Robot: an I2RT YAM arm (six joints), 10 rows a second.
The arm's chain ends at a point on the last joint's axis. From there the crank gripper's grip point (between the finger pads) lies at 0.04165 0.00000 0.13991 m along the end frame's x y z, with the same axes.
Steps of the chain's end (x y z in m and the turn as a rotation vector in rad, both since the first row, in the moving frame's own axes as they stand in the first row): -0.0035, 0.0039, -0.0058, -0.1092, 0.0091, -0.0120; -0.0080, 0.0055, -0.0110, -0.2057, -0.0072, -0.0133; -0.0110, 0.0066, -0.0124, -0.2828, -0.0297, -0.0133; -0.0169, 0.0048, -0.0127, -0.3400, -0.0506, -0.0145; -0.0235, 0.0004, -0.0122, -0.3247, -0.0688, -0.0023
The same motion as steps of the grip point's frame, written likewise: -0.0021, 0.0186, -0.0070, -0.1092, 0.0091, -0.0120; -0.0088, 0.0336, -0.0136, -0.2057, -0.0072, -0.0133; -0.0149, 0.0453, -0.0167, -0.2828, -0.0297, -0.0133; -0.0236, 0.0512, -0.0187, -0.3400, -0.0506, -0.0145; -0.0330, 0.0454, -0.0170, -0.3247, -0.0688, -0.0023
